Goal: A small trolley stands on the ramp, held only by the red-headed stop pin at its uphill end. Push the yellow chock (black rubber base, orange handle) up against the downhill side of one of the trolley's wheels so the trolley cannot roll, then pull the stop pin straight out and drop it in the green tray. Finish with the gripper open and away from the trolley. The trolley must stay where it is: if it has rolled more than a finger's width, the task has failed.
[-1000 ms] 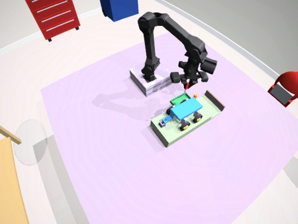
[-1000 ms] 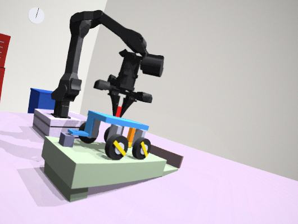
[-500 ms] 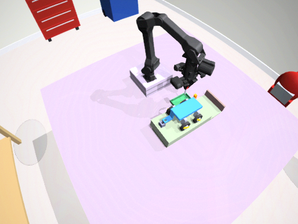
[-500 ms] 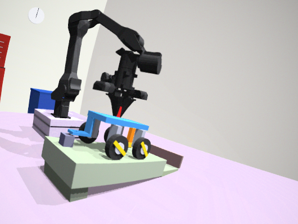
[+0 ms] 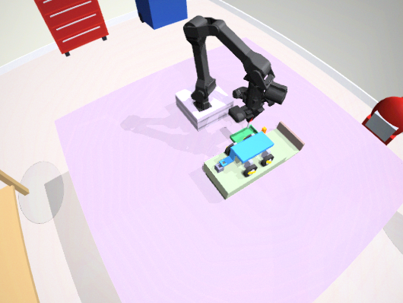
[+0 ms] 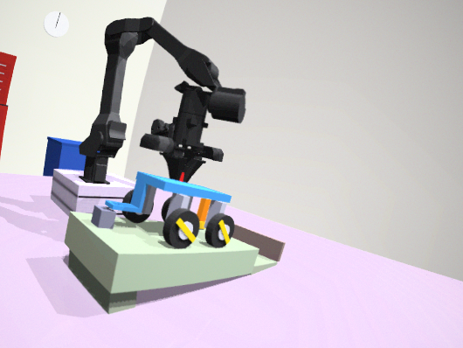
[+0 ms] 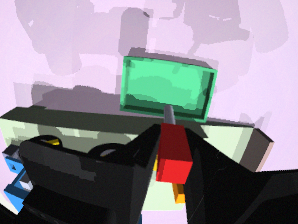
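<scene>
Now: the green tray 13 cm below my gripper tip. From my gripper tip the other things lie so: red-headed stop pin (right at my gripper tip); blue trolley (12 cm ahead, 8 cm to the right, 1 cm below); yellow chock (6 cm ahead, 4 cm below).
</scene>
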